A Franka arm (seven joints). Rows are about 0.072 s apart.
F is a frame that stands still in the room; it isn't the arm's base.
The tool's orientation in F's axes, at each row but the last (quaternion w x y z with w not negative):
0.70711, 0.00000, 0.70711, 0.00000
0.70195, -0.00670, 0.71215, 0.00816
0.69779, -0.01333, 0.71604, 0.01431
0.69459, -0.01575, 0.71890, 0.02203
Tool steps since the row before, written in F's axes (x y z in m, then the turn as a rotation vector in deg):
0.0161, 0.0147, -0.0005, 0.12, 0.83, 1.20
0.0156, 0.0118, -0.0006, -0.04, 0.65, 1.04
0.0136, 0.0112, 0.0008, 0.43, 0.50, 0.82
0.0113, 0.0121, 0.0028, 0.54, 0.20, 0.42
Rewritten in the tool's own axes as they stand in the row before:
0.0005, 0.0147, 0.0161, -1.20, 0.83, 0.12
0.0004, 0.0115, 0.0159, -1.04, 0.65, -0.04
-0.0011, 0.0107, 0.0140, -0.83, 0.48, 0.43
-0.0031, 0.0115, 0.0118, -0.44, 0.18, 0.54

